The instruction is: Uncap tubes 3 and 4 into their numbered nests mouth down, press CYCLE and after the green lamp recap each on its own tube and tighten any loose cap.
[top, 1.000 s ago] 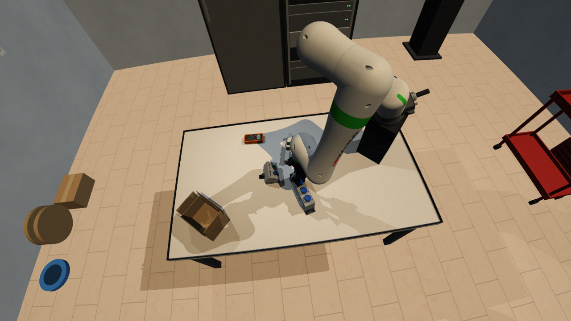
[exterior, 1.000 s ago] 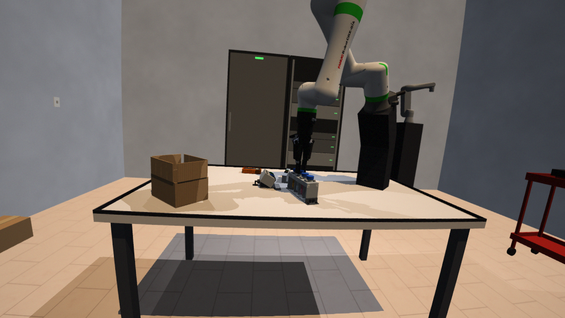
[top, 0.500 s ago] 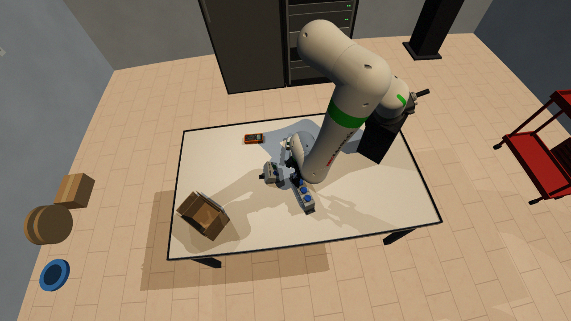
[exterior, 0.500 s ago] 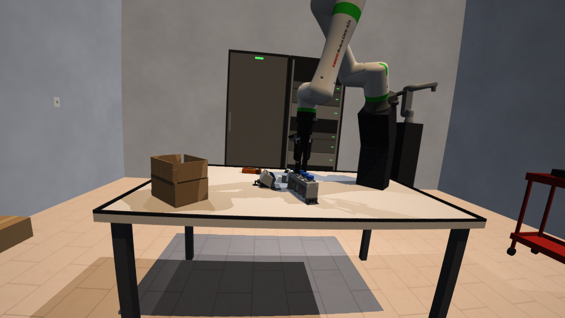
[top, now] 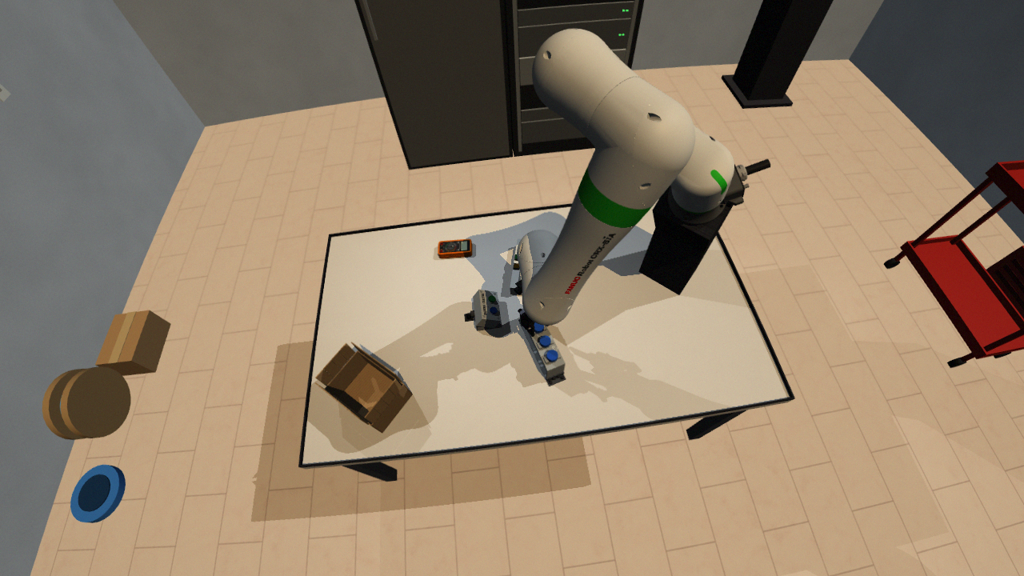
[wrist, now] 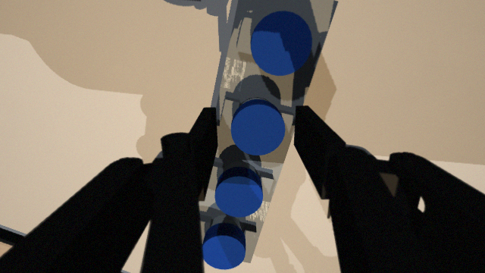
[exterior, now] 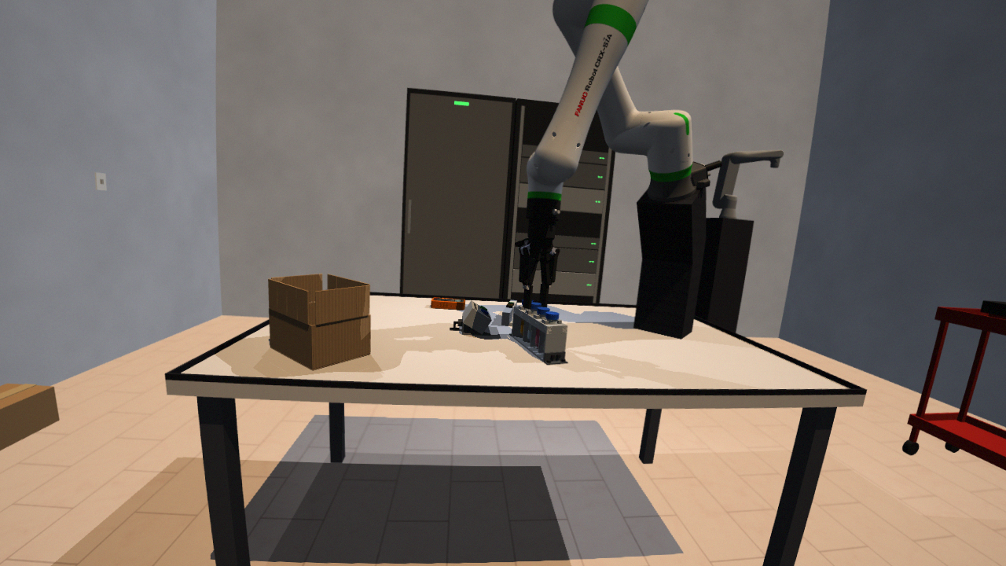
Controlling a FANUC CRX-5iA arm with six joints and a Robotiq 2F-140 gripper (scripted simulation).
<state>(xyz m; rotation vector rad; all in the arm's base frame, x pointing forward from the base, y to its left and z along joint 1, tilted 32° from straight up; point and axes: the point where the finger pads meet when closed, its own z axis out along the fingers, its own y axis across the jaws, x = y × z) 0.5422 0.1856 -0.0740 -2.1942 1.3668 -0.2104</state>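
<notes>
The blue cap is 30 mm below my hand. From my hand the other things lie so: blue cycle key (140 mm ahead, 110 mm to the right, 80 mm below); key housing (160 mm ahead, 130 mm to the right, 90 mm below); green ready key (140 mm ahead, 150 mm to the right, 80 mm below).
</notes>
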